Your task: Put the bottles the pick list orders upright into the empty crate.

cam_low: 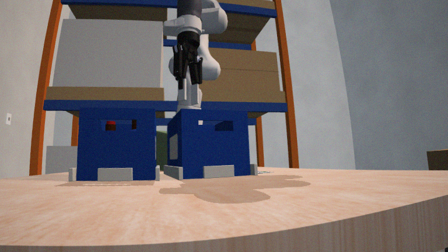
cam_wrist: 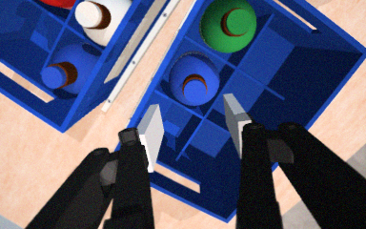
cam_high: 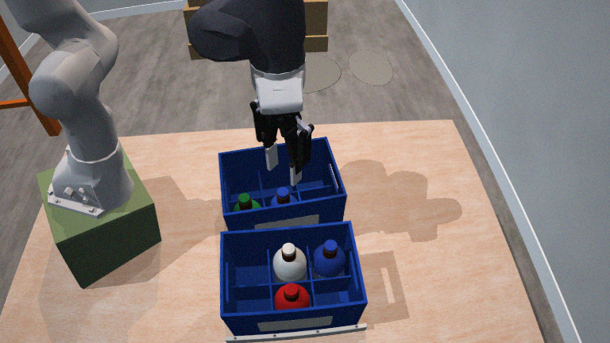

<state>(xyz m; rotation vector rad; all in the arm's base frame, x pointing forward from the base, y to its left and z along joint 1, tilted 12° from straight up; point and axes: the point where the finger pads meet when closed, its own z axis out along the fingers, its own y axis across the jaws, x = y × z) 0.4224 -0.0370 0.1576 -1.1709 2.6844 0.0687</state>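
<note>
Now: the white bottle 14 cm to the right of my hand and 17 cm below it. Also, from my hand: red bottle 23 cm to the right, 17 cm below; then green-labelled bottle 9 cm behind, 1 cm to the right, 17 cm below; then blue bottle 9 cm ahead, 14 cm to the right, 17 cm below.
</note>
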